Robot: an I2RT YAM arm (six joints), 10 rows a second.
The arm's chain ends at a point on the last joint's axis. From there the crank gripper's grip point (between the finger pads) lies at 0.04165 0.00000 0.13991 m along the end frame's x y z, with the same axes.
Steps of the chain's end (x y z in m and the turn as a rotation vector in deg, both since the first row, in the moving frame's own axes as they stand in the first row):
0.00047 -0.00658 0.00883 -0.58 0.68 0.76
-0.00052 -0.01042 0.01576 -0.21 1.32 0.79
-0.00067 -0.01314 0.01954 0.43 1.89 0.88
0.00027 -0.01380 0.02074 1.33 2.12 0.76
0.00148 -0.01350 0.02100 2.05 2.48 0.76
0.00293 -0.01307 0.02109 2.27 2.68 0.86
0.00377 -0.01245 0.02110 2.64 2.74 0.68
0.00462 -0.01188 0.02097 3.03 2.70 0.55
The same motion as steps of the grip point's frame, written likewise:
0.00211 -0.00460 0.00832 -0.58 0.68 0.76
0.00268 -0.00931 0.01476 -0.21 1.32 0.79
0.00392 -0.01351 0.01809 0.43 1.89 0.88
0.00543 -0.01644 0.01907 1.33 2.12 0.76
0.00752 -0.01788 0.01899 2.05 2.48 0.76
0.00946 -0.01790 0.01889 2.27 2.68 0.86
0.01044 -0.01831 0.01881 2.64 2.74 0.68
0.01119 -0.01879 0.01867 3.03 2.70 0.55

